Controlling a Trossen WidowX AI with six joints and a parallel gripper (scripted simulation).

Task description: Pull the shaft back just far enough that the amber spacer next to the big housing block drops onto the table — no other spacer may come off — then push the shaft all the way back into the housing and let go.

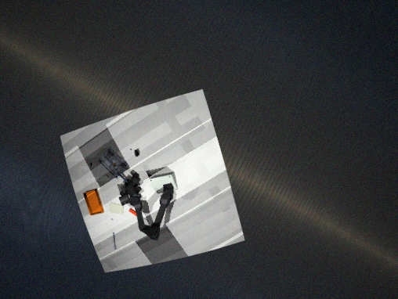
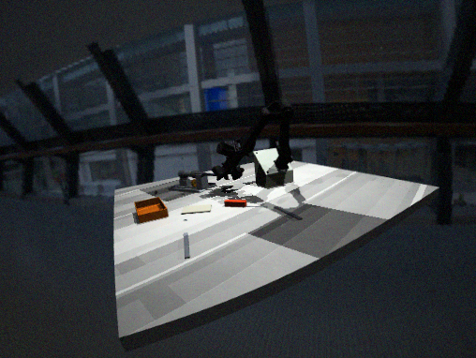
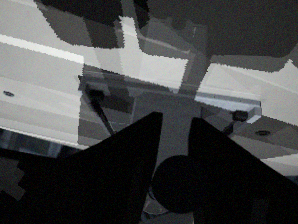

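Now: gripper tip 5 cm to the left of the thin shaft, 3 cm below it and 3 cm short of it. Round my gripper tip: cream card (22 cm to the left, 19 cm ahead, 5 cm below); dark object (18 cm to the right, 12 cm behind, 3 cm below); spacer (14 cm to the right, 9 cm ahead, 3 cm below).
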